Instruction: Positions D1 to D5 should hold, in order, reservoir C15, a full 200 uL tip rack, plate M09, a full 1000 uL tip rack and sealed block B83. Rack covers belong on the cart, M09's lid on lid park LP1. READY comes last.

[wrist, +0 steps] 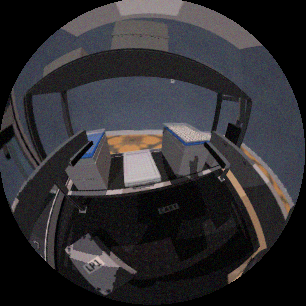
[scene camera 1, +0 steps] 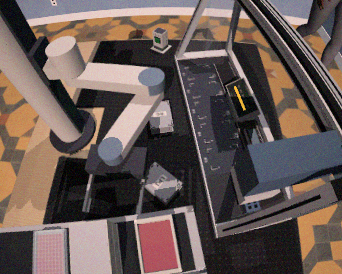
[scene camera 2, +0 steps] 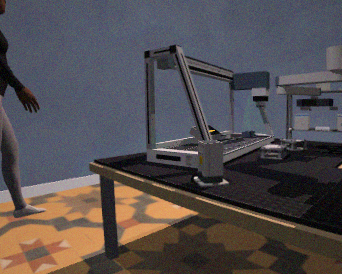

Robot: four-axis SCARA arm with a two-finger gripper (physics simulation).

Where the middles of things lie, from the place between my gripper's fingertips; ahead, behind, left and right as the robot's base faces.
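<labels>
I find the green-buttoned device (scene camera 2: 213,152) 1050 mm to the left of my hand, 60 mm ahead of it and 170 mm below it. The red-topped tip rack (scene camera 1: 156,239), for its part, is 70 mm to the right of my hand and 130 mm above it, and it lies 150 mm ahead of it.
</labels>
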